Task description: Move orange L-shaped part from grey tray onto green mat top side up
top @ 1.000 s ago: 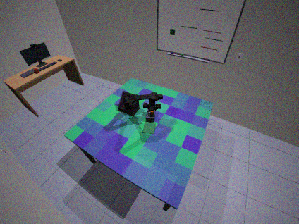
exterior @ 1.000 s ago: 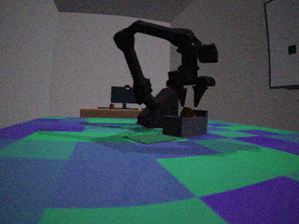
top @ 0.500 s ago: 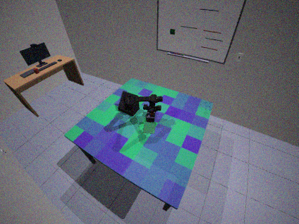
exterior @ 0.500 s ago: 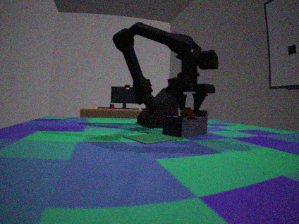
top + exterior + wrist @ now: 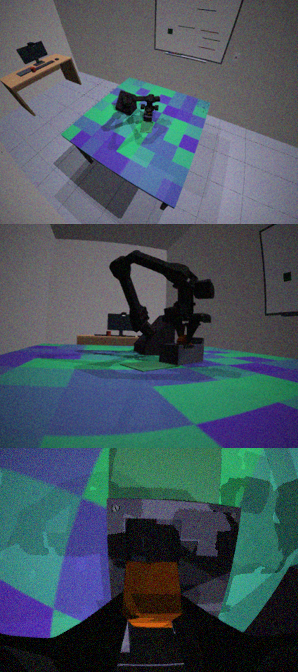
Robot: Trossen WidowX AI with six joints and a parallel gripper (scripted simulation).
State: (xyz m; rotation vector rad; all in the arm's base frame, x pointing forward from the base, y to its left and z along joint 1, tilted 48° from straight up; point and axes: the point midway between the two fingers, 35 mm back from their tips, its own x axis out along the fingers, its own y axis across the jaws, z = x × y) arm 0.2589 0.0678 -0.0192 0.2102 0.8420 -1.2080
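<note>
Right now my gripper tip is 30 mm past the orange L-shaped part, 20 mm to the right of it and 30 mm above it. Round my gripper tip: green mat (50 mm ahead, 140 mm to the right, 80 mm below).
</note>
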